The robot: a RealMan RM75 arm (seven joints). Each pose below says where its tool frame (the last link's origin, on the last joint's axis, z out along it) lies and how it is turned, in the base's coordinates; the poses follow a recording.
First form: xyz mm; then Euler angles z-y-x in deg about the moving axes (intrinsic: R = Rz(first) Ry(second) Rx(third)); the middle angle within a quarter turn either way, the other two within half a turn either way.
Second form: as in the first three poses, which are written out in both.
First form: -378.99, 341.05, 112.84, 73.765, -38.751, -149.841
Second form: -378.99, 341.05, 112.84, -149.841, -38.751, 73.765
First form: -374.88, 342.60, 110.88, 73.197, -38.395, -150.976
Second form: -374.88, 342.60, 110.88, -150.976, -38.395, 73.197
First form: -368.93, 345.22, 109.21, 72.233, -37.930, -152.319
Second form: -368.93, 345.22, 109.21, -152.319, -37.930, 72.233
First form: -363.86, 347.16, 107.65, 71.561, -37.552, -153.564
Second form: -363.86, 347.16, 107.65, -153.564, -37.552, 71.561
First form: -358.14, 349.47, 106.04, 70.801, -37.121, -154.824
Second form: -358.14, 349.47, 106.04, -154.824, -37.121, 70.801
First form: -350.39, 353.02, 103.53, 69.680, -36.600, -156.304
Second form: -350.39, 353.02, 103.53, -156.304, -36.600, 69.680
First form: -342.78, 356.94, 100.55, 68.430, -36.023, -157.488
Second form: -342.78, 356.94, 100.55, -157.488, -36.023, 68.430
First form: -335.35, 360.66, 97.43, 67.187, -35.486, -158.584
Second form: -335.35, 360.66, 97.43, -158.584, -35.486, 67.187
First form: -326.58, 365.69, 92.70, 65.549, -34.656, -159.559
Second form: -326.58, 365.69, 92.70, -159.559, -34.656, 65.549
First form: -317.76, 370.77, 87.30, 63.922, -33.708, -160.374
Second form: -317.76, 370.77, 87.30, -160.374, -33.708, 63.922
